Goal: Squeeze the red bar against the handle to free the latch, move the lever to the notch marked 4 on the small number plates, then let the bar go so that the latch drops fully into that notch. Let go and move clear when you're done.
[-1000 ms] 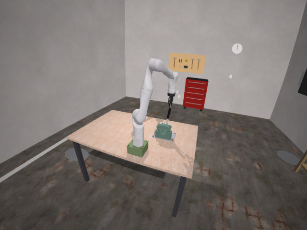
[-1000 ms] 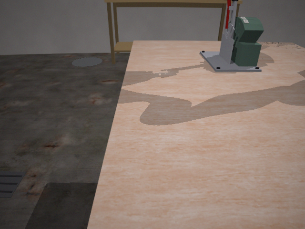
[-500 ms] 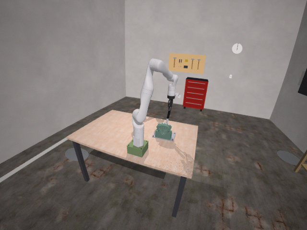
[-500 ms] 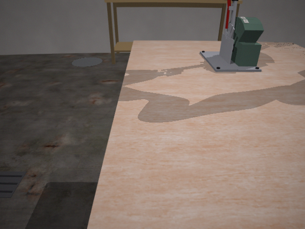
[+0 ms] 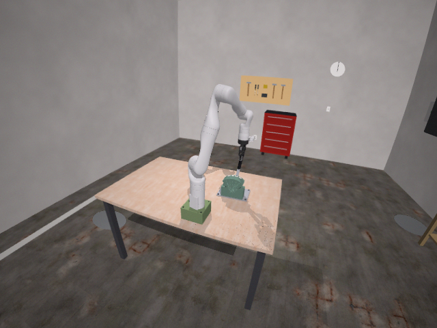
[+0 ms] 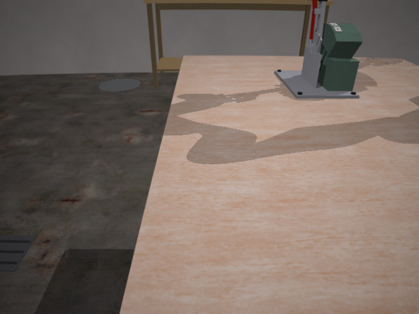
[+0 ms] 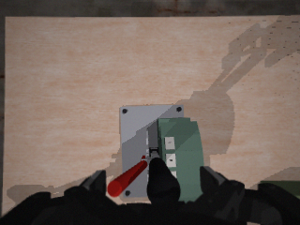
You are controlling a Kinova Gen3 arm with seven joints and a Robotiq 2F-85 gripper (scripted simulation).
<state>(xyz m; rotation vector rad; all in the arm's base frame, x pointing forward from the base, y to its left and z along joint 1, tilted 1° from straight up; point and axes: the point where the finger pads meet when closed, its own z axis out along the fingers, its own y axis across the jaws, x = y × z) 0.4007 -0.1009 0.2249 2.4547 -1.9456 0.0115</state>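
Right now my hand is 11 cm above the red bar, 2 cm to the right of it and 1 cm short of it.
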